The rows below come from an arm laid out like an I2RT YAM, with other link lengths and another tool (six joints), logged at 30 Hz.
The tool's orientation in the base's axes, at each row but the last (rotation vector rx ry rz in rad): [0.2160, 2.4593, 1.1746]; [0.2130, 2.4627, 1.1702]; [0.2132, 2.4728, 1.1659]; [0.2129, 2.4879, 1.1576]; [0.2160, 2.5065, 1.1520]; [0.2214, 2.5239, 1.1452]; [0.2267, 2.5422, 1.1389]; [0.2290, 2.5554, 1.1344]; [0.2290, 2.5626, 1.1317]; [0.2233, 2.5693, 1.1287]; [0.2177, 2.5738, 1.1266]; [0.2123, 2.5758, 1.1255]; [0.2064, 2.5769, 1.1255]
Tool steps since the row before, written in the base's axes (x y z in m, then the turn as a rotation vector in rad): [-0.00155, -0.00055, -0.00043, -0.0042, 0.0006, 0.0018]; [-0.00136, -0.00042, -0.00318, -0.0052, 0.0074, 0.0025]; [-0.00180, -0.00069, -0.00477, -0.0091, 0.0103, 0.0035]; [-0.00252, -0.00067, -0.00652, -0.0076, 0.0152, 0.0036]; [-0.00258, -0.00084, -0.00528, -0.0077, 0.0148, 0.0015]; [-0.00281, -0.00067, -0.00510, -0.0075, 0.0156, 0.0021]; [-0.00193, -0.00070, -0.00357, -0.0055, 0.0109, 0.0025]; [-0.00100, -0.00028, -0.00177, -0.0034, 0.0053, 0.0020]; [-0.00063, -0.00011, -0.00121, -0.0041, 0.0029, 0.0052]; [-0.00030, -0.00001, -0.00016, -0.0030, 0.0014, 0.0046]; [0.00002, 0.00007, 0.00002, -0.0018, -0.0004, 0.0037]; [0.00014, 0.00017, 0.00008, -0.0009, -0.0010, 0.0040]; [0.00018, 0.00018, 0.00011, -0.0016, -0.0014, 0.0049]
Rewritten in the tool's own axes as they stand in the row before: [0.00136, -0.00063, -0.00080, 0.0035, 0.0019, -0.0024]; [0.00204, -0.00267, 0.00093, 0.0062, 0.0068, 0.0016]; [0.00280, -0.00405, 0.00150, 0.0104, 0.0096, 0.0015]; [0.00393, -0.00533, 0.00232, 0.0104, 0.0128, 0.0055]; [0.00355, -0.00450, 0.00154, 0.0109, 0.0109, 0.0064]; [0.00372, -0.00426, 0.00155, 0.0108, 0.0119, 0.0067]; [0.00247, -0.00314, 0.00100, 0.0076, 0.0091, 0.0039]; [0.00127, -0.00151, 0.00055, 0.0042, 0.0050, 0.0012]; [0.00084, -0.00098, 0.00046, 0.0034, 0.0057, -0.0028]; [0.00031, -0.00013, -0.00001, 0.0021, 0.0043, -0.0030]; [0.00000, 0.00006, 0.00004, 0.0007, 0.0024, -0.0033]; [-0.00011, 0.00018, 0.00011, -0.0003, 0.0023, -0.0036]; [-0.00015, 0.00020, 0.00012, 0.0000, 0.0026, -0.0046]
